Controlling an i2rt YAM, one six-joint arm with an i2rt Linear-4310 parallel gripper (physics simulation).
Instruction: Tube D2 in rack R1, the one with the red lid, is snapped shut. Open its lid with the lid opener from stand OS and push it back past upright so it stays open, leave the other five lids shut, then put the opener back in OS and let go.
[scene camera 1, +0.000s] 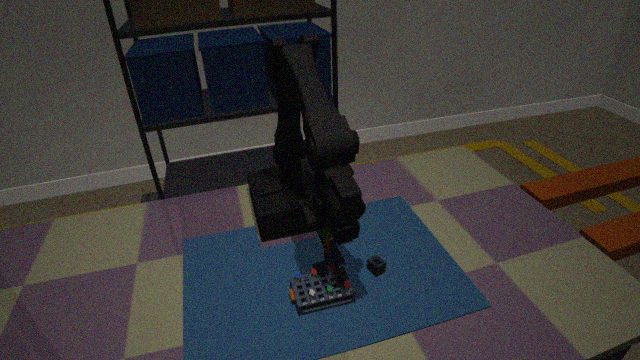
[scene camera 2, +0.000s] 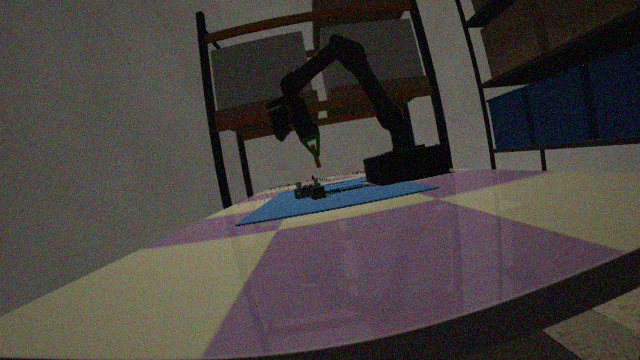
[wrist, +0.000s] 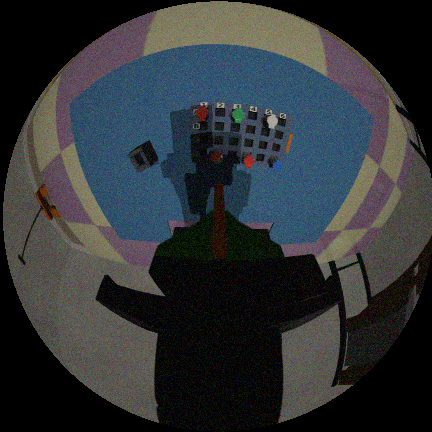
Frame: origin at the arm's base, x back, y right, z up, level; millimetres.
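Seen in the pictures: gripper, fingertip midpoint: (scene camera 1: 325, 237) (scene camera 2: 317, 156) (wrist: 218, 216); arm's base, link origin: (scene camera 1: 292, 182) (scene camera 2: 403, 151).
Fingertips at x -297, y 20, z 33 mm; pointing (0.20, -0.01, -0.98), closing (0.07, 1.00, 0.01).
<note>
Pixels of each thing's top centre, then the offset from my fingertips to it. "spot": a spot on its surface instead. Level surfaces: height alone.
- Rack R1, top centre: (wrist: 250, 143) (scene camera 1: 319, 274) (scene camera 2: 306, 175) dx -47, dy +36, dz -56 mm
- blue mat, surface height: dz -121 mm
- D2, top centre: (wrist: 215, 160) (scene camera 1: 331, 263) dx -28, dy -1, dz -56 mm
- lid opener, top centre: (wrist: 218, 255) (scene camera 2: 313, 144) dx -7, dy +0, dz +43 mm
- orange tab, surface spot: (wrist: 289, 142) (scene camera 1: 290, 294) spot: dx -40, dy +102, dz -97 mm
Rack R1 (scene camera 1: 302, 307) (scene camera 2: 301, 193) (wrist: 241, 139) stands on the blue mat (scene camera 1: 229, 286) (wrist: 120, 100). It holds tubes with red, green, white and blue lids. The dark red lid of D2 (scene camera 1: 331, 267) (wrist: 216, 155) sits in the row nearest the arm, in shadow; I cannot tell whether it is shut or tipped up. My gripper (scene camera 1: 327, 236) (scene camera 2: 313, 146) (wrist: 220, 212) is shut on the lid opener (scene camera 2: 317, 162) (wrist: 219, 201), a brown stem pointing down. Its tip hangs a little above the rack, near D2. Stand OS (scene camera 1: 376, 265) (scene camera 2: 317, 191) (wrist: 142, 156), a small dark cube, stands empty beside the rack.
The arm's dark base (scene camera 1: 276, 211) (scene camera 2: 408, 162) sits at the mat's rear edge. A shelf unit (scene camera 1: 333, 53) with blue bins stands behind it. Another rack (scene camera 2: 209, 107) stands by the wall. An orange tab (scene camera 1: 292, 295) (wrist: 289, 142) marks one end of R1.
</note>
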